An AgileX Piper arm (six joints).
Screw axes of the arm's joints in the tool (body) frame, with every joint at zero. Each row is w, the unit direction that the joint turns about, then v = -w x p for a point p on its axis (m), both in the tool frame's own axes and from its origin. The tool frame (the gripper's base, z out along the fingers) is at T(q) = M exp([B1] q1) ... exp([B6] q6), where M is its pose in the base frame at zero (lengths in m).
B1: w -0.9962 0 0.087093 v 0 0.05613 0
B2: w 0 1 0 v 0.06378 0 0.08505
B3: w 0 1 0 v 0.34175 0 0.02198
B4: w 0 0 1 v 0 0 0
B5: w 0 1 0 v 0.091 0 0
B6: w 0 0 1 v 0 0 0
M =
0.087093 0 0.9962 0.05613
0 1 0 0
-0.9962 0 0.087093 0.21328
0 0 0 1
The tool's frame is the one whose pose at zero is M.
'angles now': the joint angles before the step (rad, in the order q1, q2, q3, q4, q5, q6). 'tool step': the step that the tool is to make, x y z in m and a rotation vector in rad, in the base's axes. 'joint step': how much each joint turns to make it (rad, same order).
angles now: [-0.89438, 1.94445, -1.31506, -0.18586, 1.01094, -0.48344]
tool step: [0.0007, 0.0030, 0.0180, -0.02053, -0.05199, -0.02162]
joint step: [0.00007, -0.04564, -0.00707, 0.03202, 0.00497, 0.00523]
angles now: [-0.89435, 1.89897, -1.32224, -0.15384, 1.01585, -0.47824]
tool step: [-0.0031, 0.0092, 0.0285, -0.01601, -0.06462, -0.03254]
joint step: [-0.00003, -0.07995, -0.00111, 0.04569, 0.02940, 0.00931]
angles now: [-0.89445, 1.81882, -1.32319, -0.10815, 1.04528, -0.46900]
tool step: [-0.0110, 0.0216, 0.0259, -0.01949, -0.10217, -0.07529]
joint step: [-0.00015, -0.12767, 0.07064, 0.06310, -0.01868, 0.05381]
